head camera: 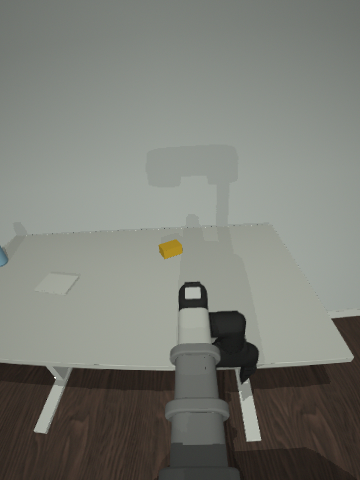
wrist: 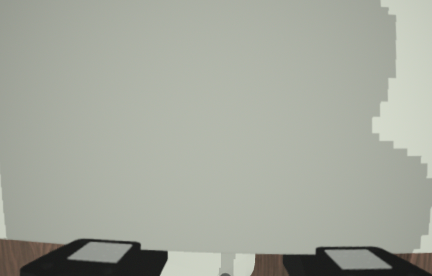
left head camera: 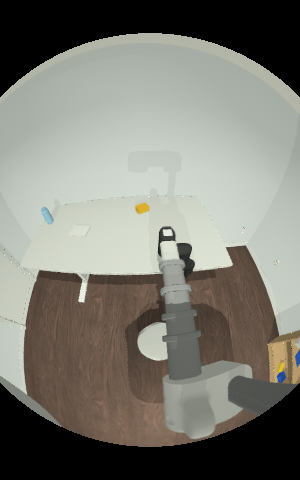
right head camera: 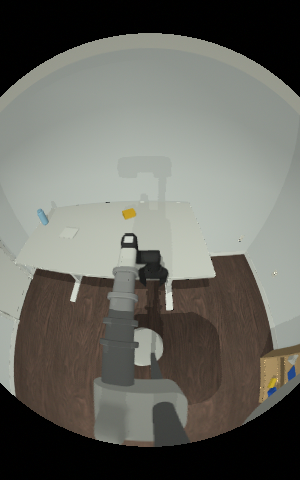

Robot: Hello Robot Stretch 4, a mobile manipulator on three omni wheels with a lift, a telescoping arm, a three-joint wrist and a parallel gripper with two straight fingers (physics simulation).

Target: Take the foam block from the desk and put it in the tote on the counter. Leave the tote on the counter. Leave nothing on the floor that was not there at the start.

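Places are measured from the robot's base along level axes (x left, y down, z back), in millimetres.
Pixels of known places: gripper, fingertip midpoint: (head camera: pixel 227 380) (right head camera: pixel 152 284); robot's base at its link origin: (left head camera: pixel 157 340) (right head camera: pixel 142 345).
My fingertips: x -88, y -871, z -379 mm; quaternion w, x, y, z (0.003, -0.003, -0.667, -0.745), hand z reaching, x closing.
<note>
Ahead of a thing's pixels: the offset from my fingertips to its top centre. "pt": to the spot under its first point. Level surfaces: height alone.
The foam block, taken to be the yellow-orange block @[dz -551, dx +181, dy -97 mm] (head camera: pixel 171 249) (left head camera: pixel 142 208) (right head camera: pixel 129 213), lies on the desk @[dy -52 mm] (head camera: pixel 125 320) (left head camera: pixel 110 250) (right head camera: pixel 95 255) near its back edge. It does not show in the wrist view. My gripper (wrist: pixel 225 241) (right head camera: pixel 152 277) is open, with nothing between its fingers. It hangs near the desk's front edge, in front of the block and to its right. In the head view the wrist partly hides it. In the wrist view the shaded desk top fills most of the picture. I cannot make out the tote or the counter.
A white flat square @[pt dz -352, dx +644, dy -62 mm] (head camera: pixel 57 283) (left head camera: pixel 80 230) (right head camera: pixel 69 232) and a blue bottle @[dz -512, dx +1044, dy -217 mm] (left head camera: pixel 47 215) (right head camera: pixel 42 217) are on the desk's left part. A wall stands behind the desk. A tan box (left head camera: pixel 274 362) (right head camera: pixel 270 367) with blue and yellow things is at the lower right.
</note>
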